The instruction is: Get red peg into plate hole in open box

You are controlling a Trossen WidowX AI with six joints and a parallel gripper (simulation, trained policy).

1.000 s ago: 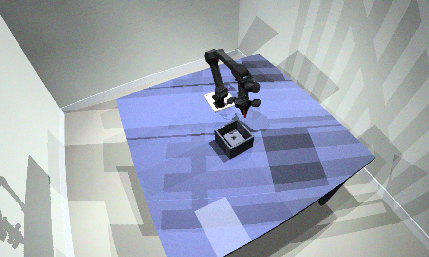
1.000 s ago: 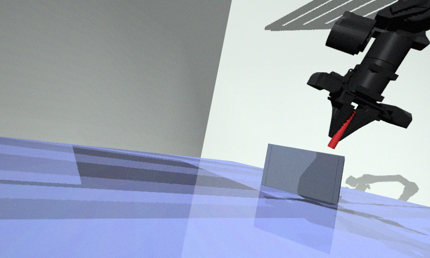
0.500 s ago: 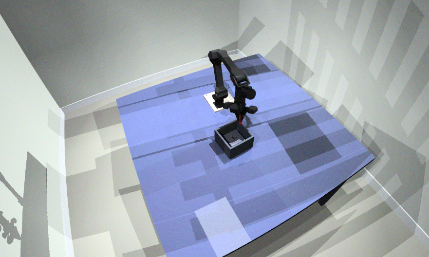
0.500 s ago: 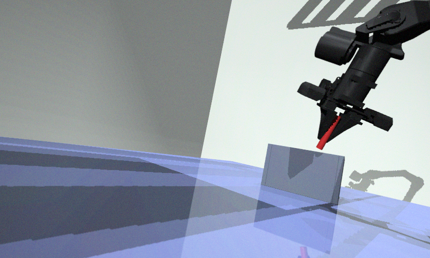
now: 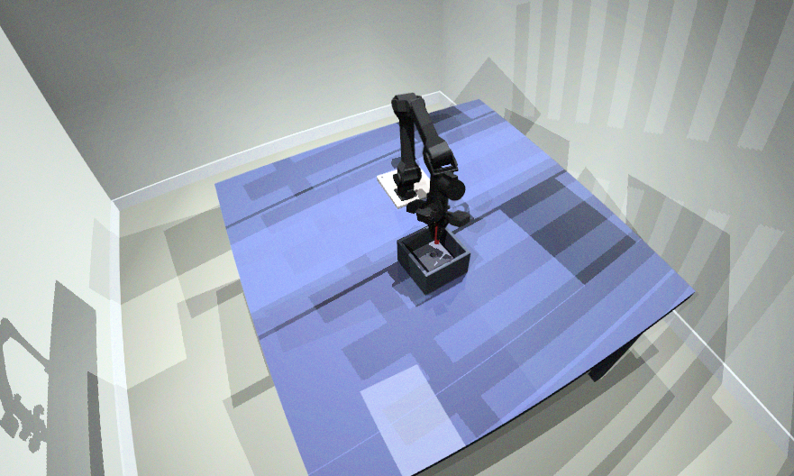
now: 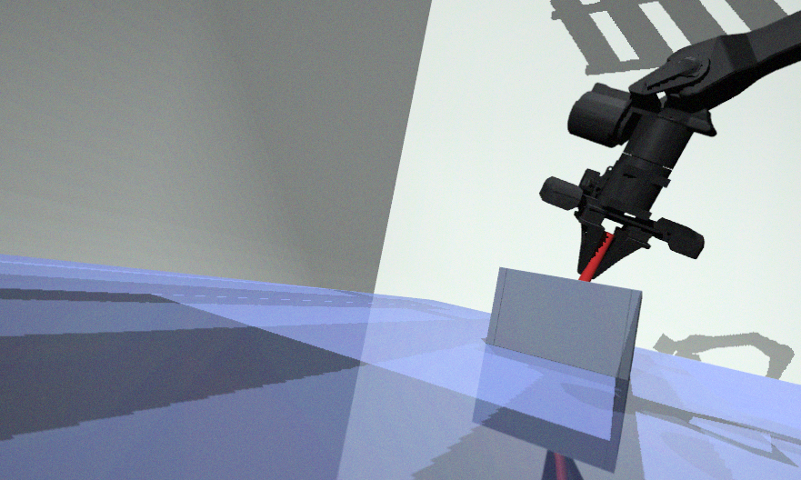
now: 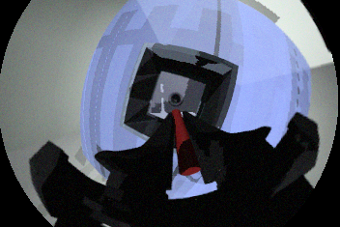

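Right now the grey plate is 6 cm below my gripper tip, 2 cm to the right of it and 1 cm ahead of it. From my gripper tip the other things lie so: dark grey box (8 cm below, 2 cm to the right, 1 cm ahead); red peg (2 cm above, 1 cm to the left, 1 cm behind).
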